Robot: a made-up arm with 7 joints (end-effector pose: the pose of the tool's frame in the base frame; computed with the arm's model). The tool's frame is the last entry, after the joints. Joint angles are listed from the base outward.
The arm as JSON. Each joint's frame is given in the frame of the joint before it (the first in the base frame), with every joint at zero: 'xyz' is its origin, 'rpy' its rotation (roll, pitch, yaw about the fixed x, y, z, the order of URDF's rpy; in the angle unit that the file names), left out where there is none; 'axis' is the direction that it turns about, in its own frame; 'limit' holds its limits. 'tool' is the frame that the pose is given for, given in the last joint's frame.
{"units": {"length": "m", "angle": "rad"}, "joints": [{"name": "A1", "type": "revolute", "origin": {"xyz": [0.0, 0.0, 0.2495]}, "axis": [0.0, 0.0, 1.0], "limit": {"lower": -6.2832, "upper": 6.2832}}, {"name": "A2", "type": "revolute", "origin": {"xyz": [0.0, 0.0, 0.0]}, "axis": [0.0, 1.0, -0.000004], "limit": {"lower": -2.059, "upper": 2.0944}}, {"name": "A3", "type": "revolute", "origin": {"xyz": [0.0, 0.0, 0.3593]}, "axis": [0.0, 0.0, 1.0], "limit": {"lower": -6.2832, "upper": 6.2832}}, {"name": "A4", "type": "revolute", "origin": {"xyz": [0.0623, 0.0, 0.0]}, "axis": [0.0, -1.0, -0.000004], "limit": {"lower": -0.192, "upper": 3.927}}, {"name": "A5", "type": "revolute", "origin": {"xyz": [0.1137, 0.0, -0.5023]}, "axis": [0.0, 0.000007, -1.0], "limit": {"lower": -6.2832, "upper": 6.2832}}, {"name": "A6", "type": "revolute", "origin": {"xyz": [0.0, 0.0, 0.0]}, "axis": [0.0, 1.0, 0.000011], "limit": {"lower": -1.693, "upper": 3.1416}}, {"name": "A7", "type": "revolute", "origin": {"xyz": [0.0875, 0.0, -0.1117]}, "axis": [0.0, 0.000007, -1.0], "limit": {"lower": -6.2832, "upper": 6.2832}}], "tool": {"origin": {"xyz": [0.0, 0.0, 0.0], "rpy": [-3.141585, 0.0, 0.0]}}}
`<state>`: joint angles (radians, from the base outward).
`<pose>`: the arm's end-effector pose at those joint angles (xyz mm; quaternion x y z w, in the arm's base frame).
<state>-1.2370 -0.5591 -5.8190 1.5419 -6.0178 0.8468 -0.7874</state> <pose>404.5 -182.6 947.1 0.8275 0.0314 0.4090 0.3834</pose>
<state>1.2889 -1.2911 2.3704 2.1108 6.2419 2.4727 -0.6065</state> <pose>-504.1 -531.2 84.7 -0.3065 0.6360 0.4053 0.5809</pose>
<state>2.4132 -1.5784 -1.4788 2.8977 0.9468 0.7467 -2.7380</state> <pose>828.6 -588.2 261.7 0.4463 0.0538 0.8817 0.1435</pose>
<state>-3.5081 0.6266 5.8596 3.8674 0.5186 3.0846 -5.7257</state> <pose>-254.9 -46.4 871.8 -0.3533 -0.9245 -0.1324 0.0541</pose>
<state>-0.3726 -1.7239 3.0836 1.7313 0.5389 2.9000 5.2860</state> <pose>-351.9 105.3 -284.0 0.0160 0.1390 -0.8037 0.5783</pose>
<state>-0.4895 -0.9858 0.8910 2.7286 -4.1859 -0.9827 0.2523</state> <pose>-449.8 346.8 900.8 0.0127 0.1182 -0.2963 0.9477</pose>
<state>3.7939 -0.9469 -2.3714 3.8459 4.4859 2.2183 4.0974</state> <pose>557.5 -27.9 769.6 0.6575 0.7276 -0.0578 0.1868</pose>
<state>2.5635 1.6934 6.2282 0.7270 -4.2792 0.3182 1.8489</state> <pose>141.5 -3.8 -291.3 0.6814 -0.6057 0.4042 0.0745</pose>
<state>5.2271 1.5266 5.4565 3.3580 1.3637 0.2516 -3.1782</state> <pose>556.0 -766.9 465.0 0.4177 0.5835 -0.1039 0.6887</pose>
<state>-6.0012 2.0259 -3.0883 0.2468 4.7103 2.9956 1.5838</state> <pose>87.8 117.3 500.3 -0.8937 -0.1301 -0.4044 0.1443</pose>
